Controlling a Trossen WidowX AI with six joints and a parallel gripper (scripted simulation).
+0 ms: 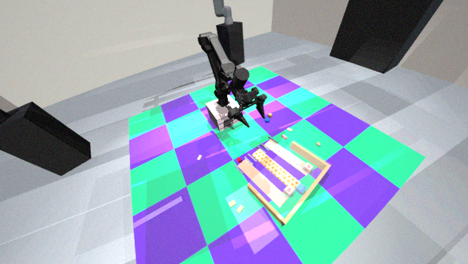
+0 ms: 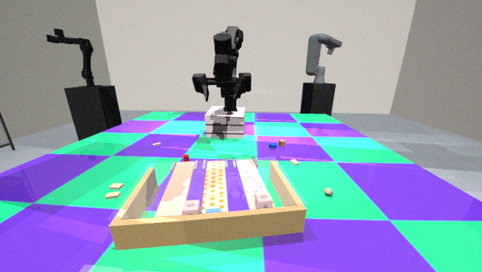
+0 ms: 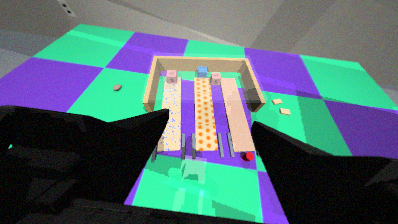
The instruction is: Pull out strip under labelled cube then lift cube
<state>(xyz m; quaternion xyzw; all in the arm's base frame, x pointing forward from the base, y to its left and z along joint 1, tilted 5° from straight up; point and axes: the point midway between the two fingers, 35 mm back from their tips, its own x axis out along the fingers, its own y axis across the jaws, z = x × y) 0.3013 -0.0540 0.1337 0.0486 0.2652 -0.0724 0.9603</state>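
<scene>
Now: the blue cylinder 200 mm to the left of my gripper tip, 190 mm below it and 100 mm behind it.
</scene>
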